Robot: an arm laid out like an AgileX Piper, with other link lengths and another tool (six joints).
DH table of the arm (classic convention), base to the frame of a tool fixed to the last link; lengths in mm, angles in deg. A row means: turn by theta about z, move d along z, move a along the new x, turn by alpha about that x. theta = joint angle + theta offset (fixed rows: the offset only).
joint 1: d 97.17; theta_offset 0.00; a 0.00; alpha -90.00
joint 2: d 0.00; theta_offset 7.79; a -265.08; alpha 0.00
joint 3: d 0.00; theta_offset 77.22; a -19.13; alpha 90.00
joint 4: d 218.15; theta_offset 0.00; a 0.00; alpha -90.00
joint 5: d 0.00; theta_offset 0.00; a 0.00; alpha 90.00
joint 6: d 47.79; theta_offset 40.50; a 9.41; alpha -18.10
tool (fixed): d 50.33; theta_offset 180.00; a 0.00; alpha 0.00
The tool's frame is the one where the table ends.
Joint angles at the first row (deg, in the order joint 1, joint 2, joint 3, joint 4, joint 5, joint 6):
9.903 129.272 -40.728 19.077 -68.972 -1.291
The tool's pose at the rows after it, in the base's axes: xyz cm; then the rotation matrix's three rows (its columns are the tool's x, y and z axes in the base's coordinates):
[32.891, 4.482, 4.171], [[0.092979, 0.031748, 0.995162], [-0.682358, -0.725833, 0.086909], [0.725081, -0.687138, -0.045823]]
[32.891, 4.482, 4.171], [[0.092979, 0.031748, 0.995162], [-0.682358, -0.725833, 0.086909], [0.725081, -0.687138, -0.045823]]
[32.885, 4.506, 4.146], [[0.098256, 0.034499, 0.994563], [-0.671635, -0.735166, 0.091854], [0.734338, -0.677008, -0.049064]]
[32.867, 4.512, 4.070], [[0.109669, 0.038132, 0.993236], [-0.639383, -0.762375, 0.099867], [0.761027, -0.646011, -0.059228]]
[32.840, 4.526, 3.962], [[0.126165, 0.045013, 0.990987], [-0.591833, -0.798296, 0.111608], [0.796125, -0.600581, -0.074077]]
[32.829, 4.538, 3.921], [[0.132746, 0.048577, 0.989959], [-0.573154, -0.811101, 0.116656], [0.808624, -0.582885, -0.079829]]
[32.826, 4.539, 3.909], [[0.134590, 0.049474, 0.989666], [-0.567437, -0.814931, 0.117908], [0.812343, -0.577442, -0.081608]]
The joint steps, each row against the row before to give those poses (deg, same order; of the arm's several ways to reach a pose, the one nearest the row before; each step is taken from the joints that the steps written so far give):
-0.001 -0.001 0.001 0.000 -0.029 0.000
0.000 0.000 0.000 0.000 0.000 0.000
0.002 0.002 -0.002 -0.111 0.001 -0.824
0.000 -0.001 0.000 0.052 0.001 -2.505
-0.001 0.000 0.000 -0.001 -0.001 -3.516
0.001 0.001 0.000 -0.050 -0.001 -1.323
0.000 -0.001 0.000 0.000 0.001 -0.405

